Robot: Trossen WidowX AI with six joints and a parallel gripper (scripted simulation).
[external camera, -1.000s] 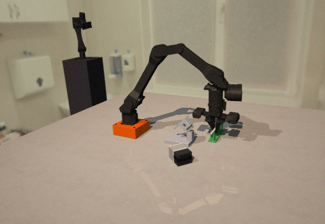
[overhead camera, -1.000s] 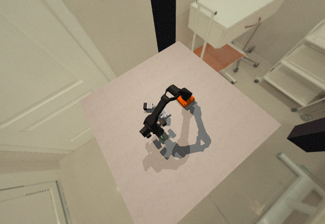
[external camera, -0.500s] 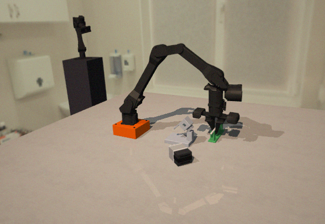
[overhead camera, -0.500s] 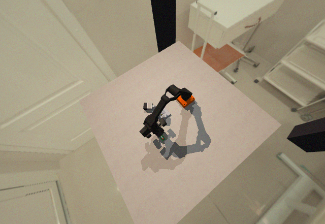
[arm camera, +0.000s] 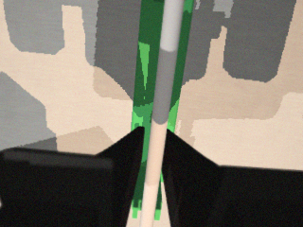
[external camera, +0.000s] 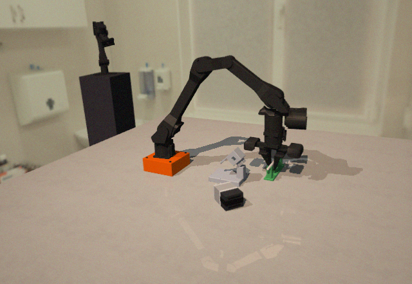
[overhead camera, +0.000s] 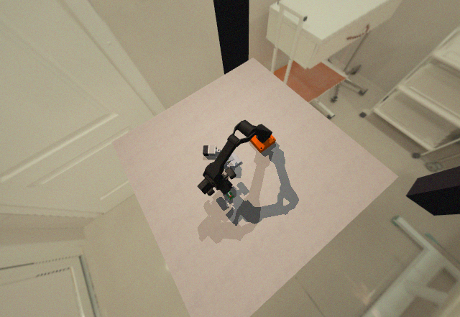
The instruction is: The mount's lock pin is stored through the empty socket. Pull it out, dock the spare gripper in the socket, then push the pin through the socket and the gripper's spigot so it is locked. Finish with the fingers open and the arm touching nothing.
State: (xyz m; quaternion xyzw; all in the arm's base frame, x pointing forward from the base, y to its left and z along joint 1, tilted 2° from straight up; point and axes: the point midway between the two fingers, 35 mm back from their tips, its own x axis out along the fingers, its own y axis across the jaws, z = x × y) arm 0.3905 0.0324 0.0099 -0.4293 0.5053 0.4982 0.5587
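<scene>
The green stand lies 2 cm to the left of my gripper tip. Also, from my gripper tip: grey mount: 12 cm behind, 7 cm to the right, 4 cm above; spare gripper: 10 cm behind, 21 cm to the right.
</scene>
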